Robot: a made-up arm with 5 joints. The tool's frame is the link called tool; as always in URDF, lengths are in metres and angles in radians. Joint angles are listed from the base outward. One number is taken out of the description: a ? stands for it. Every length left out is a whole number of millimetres.
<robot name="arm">
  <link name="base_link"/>
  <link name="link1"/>
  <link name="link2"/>
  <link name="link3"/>
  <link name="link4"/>
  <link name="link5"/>
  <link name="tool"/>
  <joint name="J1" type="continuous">
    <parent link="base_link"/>
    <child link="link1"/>
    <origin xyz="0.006 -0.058 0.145" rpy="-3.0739 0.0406 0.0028"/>
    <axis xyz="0 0 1"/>
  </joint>
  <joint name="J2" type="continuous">
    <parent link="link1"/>
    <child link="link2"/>
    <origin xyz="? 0.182 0" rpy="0 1.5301 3.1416"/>
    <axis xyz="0 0 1"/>
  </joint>
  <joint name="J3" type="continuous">
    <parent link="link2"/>
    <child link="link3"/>
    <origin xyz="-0.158 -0.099 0" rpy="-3.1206 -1.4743 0"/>
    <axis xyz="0 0 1"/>
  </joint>
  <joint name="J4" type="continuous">
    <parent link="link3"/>
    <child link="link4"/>
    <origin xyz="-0.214 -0.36 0" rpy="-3.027 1.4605 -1.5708"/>
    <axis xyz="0 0 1"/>
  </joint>
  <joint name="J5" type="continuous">
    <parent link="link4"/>
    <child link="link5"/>
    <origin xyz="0.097 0.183 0" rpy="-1.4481 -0.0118 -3.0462"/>
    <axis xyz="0 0 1"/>
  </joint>
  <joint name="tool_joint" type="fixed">
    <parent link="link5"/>
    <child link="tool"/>
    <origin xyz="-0.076 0.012 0" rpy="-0.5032 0.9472 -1.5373"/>
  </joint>
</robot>
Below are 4 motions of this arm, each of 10 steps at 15 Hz.
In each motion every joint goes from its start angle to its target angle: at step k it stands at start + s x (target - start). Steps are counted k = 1, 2, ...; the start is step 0. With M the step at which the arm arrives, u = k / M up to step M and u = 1 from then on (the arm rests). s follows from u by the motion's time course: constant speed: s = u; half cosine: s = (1 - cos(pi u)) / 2; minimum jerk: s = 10 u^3 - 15 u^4 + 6 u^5.
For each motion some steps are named. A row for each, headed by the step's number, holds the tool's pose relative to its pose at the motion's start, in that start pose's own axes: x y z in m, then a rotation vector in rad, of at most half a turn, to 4 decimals.
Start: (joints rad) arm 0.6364 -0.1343 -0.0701 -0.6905 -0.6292
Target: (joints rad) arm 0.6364 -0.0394 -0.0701 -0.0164 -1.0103
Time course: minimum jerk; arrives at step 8
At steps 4, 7, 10:
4: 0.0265 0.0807 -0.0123 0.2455 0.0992 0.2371
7: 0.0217 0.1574 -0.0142 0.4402 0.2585 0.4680
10: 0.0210 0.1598 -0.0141 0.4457 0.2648 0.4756

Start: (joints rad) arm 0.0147 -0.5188 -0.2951 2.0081 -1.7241
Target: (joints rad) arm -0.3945 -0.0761 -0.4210 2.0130 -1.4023
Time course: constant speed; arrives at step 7
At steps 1, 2, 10:
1: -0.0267 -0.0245 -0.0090 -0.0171 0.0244 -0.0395
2: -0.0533 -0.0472 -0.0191 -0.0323 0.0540 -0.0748
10: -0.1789 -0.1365 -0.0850 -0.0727 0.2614 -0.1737

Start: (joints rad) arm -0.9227 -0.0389 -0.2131 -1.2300 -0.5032
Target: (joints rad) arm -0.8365 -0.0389 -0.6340 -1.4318 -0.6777
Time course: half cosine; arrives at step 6
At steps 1, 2, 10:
1: 0.0010 0.0120 0.0035 0.0360 -0.0009 -0.0287
2: 0.0041 0.0447 0.0147 0.1351 -0.0014 -0.1065
10: 0.0231 0.1719 0.0884 0.5501 0.0269 -0.4175

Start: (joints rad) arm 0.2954 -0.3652 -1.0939 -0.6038 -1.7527
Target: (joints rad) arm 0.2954 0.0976 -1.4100 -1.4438 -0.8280
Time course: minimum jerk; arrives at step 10
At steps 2, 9, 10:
2: 0.0035 0.0096 -0.0022 -0.0269 -0.0389 0.0328
9: -0.0530 0.1250 -0.0460 -0.4621 -0.5857 0.2705
10: -0.0544 0.1255 -0.0464 -0.4665 -0.5893 0.2704

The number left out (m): 0.214
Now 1 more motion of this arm.
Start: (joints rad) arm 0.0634 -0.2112 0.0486 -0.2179 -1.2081
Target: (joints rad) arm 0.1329 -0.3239 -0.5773 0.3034 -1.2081
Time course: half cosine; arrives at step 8
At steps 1, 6, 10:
1: 0.0082 0.0148 -0.0035 0.0226 -0.0003 0.0264
6: 0.1263 0.3507 0.0422 0.4172 -0.0944 0.6308
10: 0.1337 0.4073 0.0727 0.4674 -0.1299 0.7441

